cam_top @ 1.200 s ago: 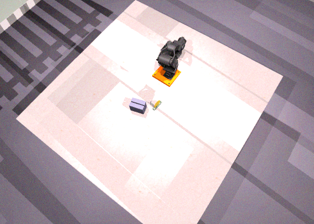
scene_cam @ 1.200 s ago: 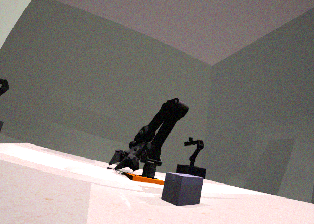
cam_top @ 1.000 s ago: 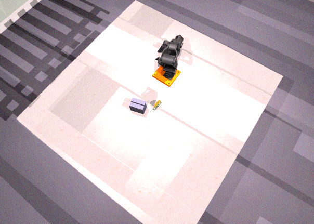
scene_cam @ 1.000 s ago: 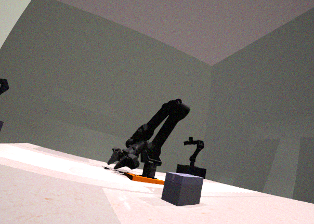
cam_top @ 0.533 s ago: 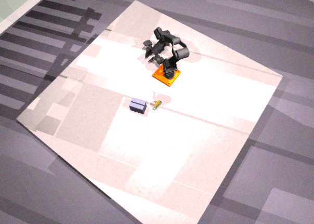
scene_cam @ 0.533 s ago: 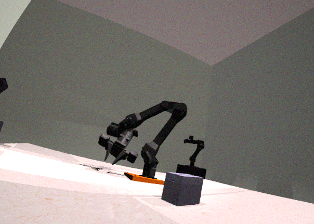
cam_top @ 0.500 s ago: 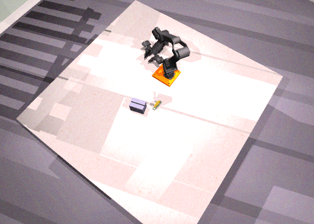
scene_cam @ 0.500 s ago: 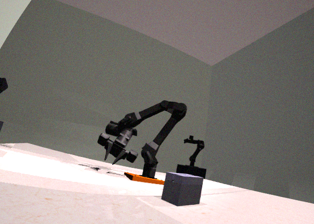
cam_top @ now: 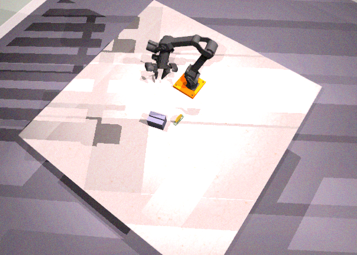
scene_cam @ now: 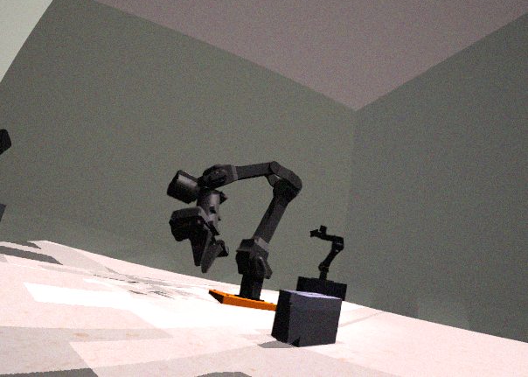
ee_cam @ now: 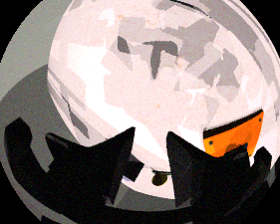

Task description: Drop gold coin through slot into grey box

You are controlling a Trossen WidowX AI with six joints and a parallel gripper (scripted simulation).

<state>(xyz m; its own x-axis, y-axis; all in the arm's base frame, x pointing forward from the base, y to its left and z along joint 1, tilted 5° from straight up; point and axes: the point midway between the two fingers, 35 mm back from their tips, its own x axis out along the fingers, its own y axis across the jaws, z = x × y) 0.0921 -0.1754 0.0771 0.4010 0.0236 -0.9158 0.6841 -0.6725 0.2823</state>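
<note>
Now: the coin 23 cm to the left of my gripper tip, 14 cm ahead of it and 4 cm below it.
</note>
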